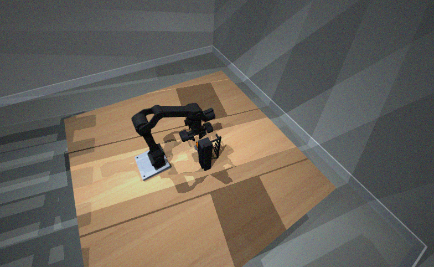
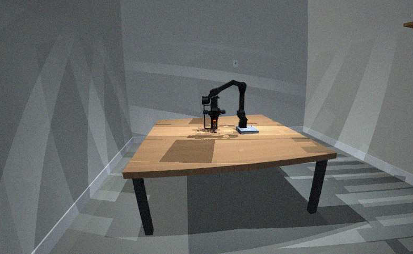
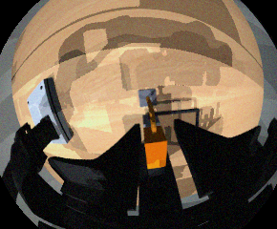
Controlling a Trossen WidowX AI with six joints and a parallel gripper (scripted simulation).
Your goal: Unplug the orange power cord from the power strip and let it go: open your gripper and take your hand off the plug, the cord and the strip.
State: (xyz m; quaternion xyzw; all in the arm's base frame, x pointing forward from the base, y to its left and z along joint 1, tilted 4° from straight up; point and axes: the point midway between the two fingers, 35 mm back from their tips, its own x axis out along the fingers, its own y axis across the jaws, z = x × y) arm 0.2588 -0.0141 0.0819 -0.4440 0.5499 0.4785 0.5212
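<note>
Right now the orange plug is 6 cm to the right of my gripper tip, 1 cm below it and 1 cm behind it.
</note>
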